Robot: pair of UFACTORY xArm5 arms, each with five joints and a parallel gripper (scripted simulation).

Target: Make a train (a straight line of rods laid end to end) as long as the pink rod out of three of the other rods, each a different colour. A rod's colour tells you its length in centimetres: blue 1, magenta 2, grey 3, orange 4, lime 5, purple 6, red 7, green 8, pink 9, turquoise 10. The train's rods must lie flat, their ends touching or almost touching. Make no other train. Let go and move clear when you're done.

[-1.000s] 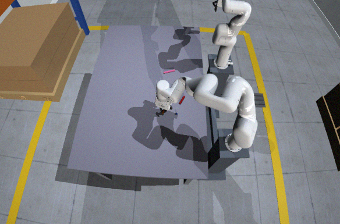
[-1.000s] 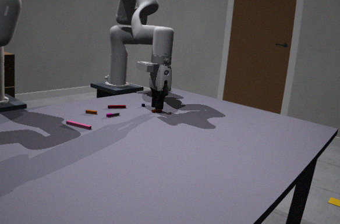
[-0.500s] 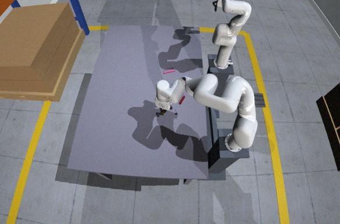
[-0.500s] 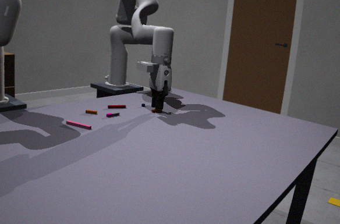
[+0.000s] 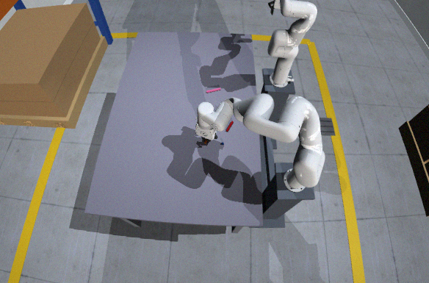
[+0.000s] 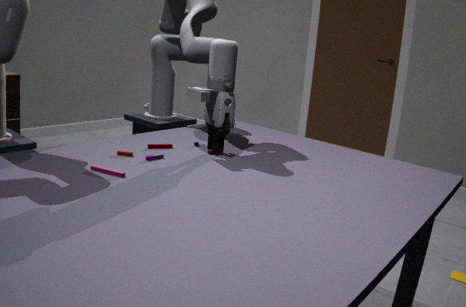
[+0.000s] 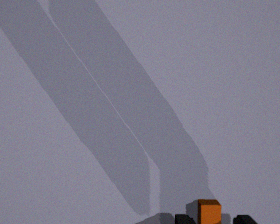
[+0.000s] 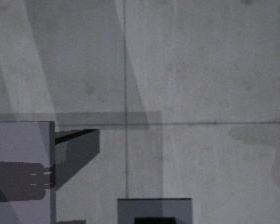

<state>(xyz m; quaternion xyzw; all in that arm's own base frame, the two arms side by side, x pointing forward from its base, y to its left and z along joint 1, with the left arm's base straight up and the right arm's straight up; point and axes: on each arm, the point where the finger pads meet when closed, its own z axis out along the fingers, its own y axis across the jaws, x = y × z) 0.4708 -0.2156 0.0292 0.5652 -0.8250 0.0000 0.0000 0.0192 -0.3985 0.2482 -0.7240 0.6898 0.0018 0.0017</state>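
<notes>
Right now the grey rod is 170 mm to the right of my left hand, 60 mm behind it and 20 mm below it. Also, from my left hand: blue rod (90 mm behind, 20 mm to the left, 20 mm below); red rod (130 mm behind, 90 mm to the right, 20 mm below); magenta rod (190 mm to the right, 60 mm behind, 20 mm below).
</notes>
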